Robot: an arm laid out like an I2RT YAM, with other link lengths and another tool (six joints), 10 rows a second.
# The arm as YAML. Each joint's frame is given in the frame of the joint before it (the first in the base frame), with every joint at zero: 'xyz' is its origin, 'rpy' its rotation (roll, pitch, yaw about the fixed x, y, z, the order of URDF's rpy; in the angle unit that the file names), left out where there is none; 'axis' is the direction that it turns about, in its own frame. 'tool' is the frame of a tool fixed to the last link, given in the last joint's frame.
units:
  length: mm
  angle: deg
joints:
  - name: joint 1
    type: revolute
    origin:
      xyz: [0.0, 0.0, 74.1]
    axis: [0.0, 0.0, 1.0]
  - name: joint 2
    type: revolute
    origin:
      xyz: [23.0, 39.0, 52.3]
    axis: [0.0, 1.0, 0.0]
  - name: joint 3
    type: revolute
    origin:
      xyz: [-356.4, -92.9, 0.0]
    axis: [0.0, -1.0, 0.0]
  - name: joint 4
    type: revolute
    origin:
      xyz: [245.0, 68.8, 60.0]
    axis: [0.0, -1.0, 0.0]
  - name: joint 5
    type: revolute
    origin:
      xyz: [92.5, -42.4, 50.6]
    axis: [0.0, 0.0, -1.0]
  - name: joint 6
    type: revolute
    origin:
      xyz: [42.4, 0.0, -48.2]
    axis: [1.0, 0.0, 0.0]
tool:
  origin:
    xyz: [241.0, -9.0, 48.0]
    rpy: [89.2, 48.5, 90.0]
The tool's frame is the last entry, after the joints.
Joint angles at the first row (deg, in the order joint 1, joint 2, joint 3, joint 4, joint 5, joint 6):
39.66 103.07 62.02 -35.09 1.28 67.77
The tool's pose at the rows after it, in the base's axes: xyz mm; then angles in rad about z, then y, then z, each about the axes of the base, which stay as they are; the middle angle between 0 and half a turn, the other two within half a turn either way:
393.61, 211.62, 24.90, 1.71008, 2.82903, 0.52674
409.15, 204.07, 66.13, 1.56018, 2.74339, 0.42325
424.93, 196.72, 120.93, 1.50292, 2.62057, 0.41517
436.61, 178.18, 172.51, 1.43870, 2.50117, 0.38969
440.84, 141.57, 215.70, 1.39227, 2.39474, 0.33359
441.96, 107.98, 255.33, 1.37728, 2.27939, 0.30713
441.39, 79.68, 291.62, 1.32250, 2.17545, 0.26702
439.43, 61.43, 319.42, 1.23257, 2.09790, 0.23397
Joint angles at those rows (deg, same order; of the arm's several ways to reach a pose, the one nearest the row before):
39.62 99.89 62.90 -36.10 2.66 65.51
39.34 95.17 63.69 -37.20 5.61 61.93
37.97 88.74 64.17 -37.14 6.88 57.07
35.55 82.33 63.76 -36.28 7.81 51.71
31.56 75.59 62.07 -35.18 8.44 47.59
26.45 69.12 59.57 -32.19 6.78 43.29
22.15 64.09 57.75 -29.28 5.77 38.26
19.15 60.66 56.38 -26.82 5.19 32.09

